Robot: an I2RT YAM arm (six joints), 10 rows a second.
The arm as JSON. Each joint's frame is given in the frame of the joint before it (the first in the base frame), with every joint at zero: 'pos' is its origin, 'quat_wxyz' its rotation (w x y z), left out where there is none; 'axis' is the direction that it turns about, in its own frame. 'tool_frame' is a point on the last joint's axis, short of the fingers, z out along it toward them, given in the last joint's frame.
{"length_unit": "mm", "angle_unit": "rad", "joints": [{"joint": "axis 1", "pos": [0.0, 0.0, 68.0], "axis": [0.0, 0.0, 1.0]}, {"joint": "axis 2", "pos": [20.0, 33.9, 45.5], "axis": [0.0, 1.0, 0.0]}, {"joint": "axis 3", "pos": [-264.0, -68.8, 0.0], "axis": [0.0, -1.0, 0.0]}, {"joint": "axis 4", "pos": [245.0, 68.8, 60.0], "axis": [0.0, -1.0, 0.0]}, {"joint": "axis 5", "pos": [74.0, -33.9, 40.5], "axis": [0.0, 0.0, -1.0]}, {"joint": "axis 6", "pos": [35.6, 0.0, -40.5], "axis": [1.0, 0.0, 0.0]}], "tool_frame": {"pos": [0.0, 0.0, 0.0], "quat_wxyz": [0.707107, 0.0, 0.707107, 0.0]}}
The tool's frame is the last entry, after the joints.
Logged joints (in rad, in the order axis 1, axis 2, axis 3, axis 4, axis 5, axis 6), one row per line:
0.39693 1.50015 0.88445 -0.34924 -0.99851 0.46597
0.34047 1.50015 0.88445 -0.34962 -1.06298 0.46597
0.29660 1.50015 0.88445 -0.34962 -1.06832 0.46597
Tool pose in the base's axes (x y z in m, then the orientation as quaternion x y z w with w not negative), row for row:
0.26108 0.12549 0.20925 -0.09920 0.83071 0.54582 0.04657
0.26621 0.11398 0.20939 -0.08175 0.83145 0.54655 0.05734
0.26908 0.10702 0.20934 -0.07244 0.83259 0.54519 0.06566
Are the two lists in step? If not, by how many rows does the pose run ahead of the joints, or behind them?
The pose runs 1 row ahead of the joints: the pose in row i belongs to the joints in row i + 1.
